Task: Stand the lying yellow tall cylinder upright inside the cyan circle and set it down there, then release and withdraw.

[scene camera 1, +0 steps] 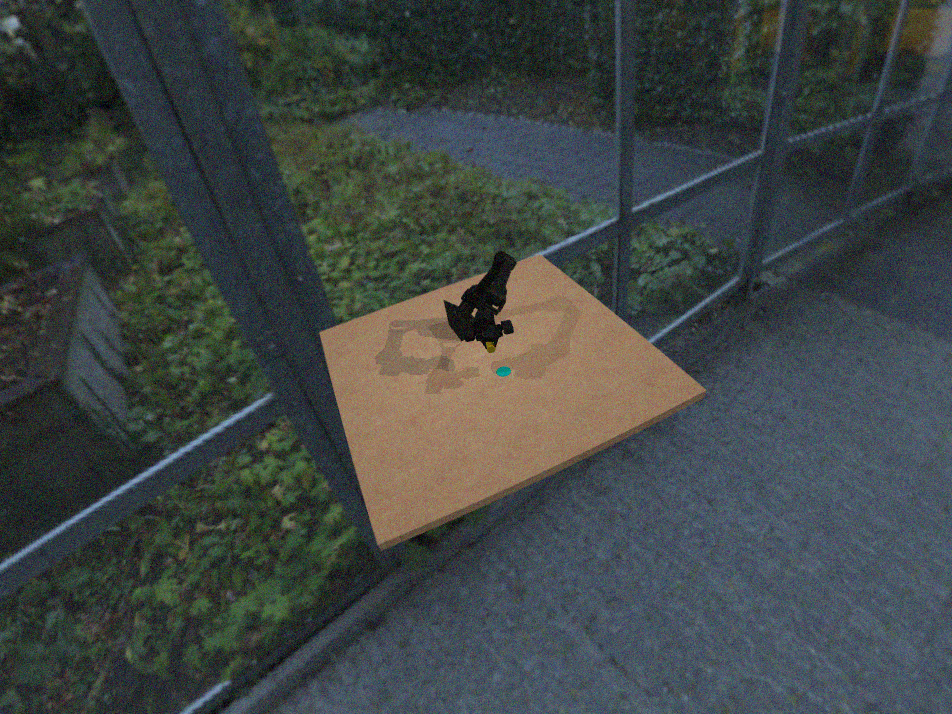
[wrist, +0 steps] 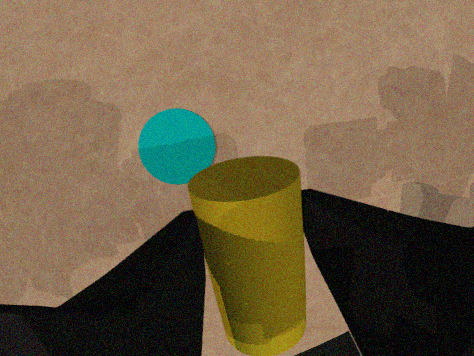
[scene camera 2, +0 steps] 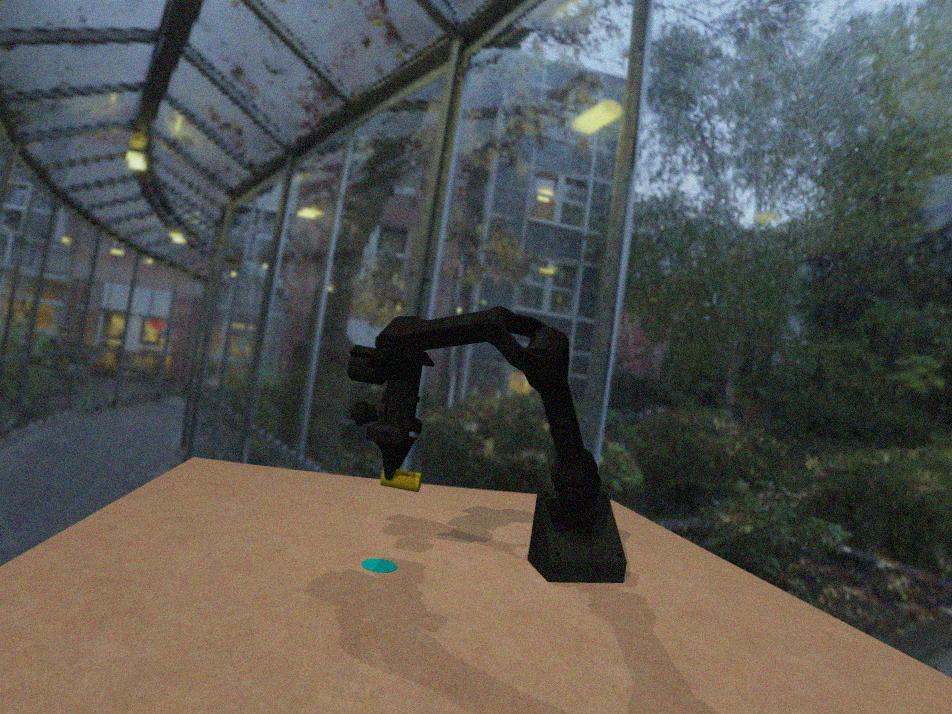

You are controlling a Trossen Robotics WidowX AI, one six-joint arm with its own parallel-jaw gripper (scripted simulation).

Labels:
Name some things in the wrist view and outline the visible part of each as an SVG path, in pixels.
My gripper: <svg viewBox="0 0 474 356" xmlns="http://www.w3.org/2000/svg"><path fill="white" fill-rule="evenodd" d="M196 213L193 210L181 211L172 222L161 227L161 230L142 243L141 247L137 247L136 251L122 259L120 265L117 263L115 269L57 308L0 304L0 356L201 356L206 281L204 246L198 230ZM301 190L304 234L310 246L310 253L325 279L326 286L329 286L330 293L336 299L338 308L344 315L345 322L348 323L358 350L363 356L474 356L474 226L455 226L431 219L427 221L398 211L394 213L383 207L379 209L367 203L354 202L352 199L338 197L325 191Z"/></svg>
A yellow tall cylinder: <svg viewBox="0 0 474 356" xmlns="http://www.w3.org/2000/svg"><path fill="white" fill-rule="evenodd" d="M229 159L229 161L205 167L204 170L190 179L188 185L190 202L192 202L193 211L196 213L198 230L200 230L202 246L204 246L206 267L208 267L210 283L212 283L214 298L216 298L218 311L220 311L226 338L228 338L230 344L233 344L236 350L252 356L282 354L282 352L296 346L298 340L304 335L306 328L305 245L300 169L298 169L296 163L280 157Z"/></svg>

